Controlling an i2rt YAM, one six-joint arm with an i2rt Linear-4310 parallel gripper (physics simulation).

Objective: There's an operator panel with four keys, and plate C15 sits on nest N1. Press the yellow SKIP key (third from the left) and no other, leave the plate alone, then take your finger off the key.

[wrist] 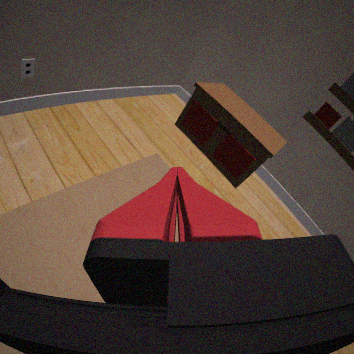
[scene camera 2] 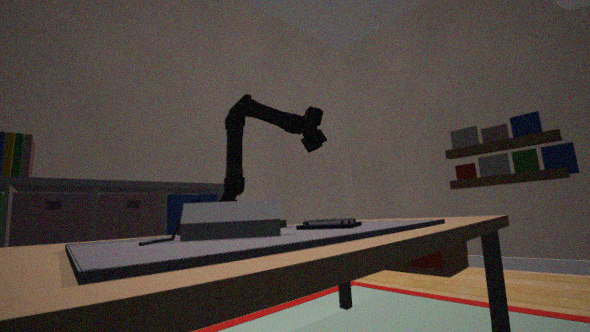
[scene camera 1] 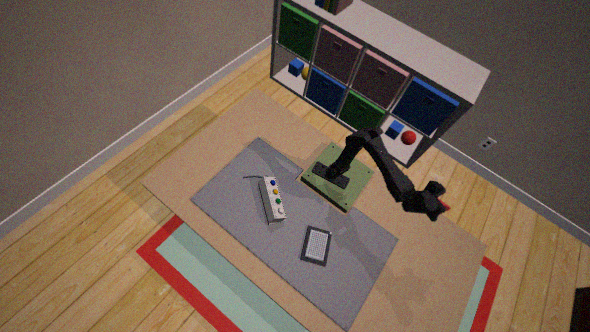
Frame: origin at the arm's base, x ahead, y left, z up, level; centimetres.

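Where they show: gripper, fingertip midpoint: (wrist: pixel 176 175) (scene camera 2: pixel 316 148) (scene camera 1: pixel 449 208); arm's base, link origin: (scene camera 1: pixel 330 175).
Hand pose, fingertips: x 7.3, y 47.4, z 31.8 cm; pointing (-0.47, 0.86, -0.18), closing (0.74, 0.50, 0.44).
Each offset is from my fingertips to the top centre of the thing. "pt": to the spot under its first point. Level surfaces: height alone.
The operator panel @[dx +20.4, dy -67.3, dz -26.5 cm] (scene camera 1: pixel 270 201) (scene camera 2: pixel 230 212) is a pale slanted box on the grey mat. In scene camera 1 its keys are blue @[dx +13.5, dy -70.9, dz -27.5 cm] (scene camera 1: pixel 273 182), yellow @[dx +17.1, dy -67.4, dz -27.5 cm] (scene camera 1: pixel 276 192), green @[dx +20.7, dy -64.0, dz -27.5 cm] (scene camera 1: pixel 278 201) and white @[dx +24.3, dy -60.5, dz -27.5 cm] (scene camera 1: pixel 281 211). The white-grid plate @[dx +28.7, dy -38.2, dz -32.3 cm] (scene camera 1: pixel 317 244) (scene camera 2: pixel 330 221) lies on the dark nest @[dx +28.7, dy -38.2, dz -32.7 cm] (scene camera 1: pixel 314 262) (scene camera 2: pixel 301 227), apart from the panel. My gripper (scene camera 1: pixel 447 206) (wrist: pixel 176 175) has its red fingertips together, shut and empty. It is raised high at the right side of the table, far from the panel and plate. Neither of these shows in the wrist view.
The green base plate (scene camera 1: pixel 361 176) carries the arm beside the grey mat @[dz -34.9 cm] (scene camera 1: pixel 225 200) (scene camera 2: pixel 125 260). A cable @[pt dx +13.6, dy -83.3, dz -34.2 cm] (scene camera 1: pixel 251 176) (scene camera 2: pixel 157 241) leaves the panel. A shelf unit (scene camera 1: pixel 425 62) with bins stands behind the table. A wooden cabinet (wrist: pixel 250 120) stands on the floor by the wall.
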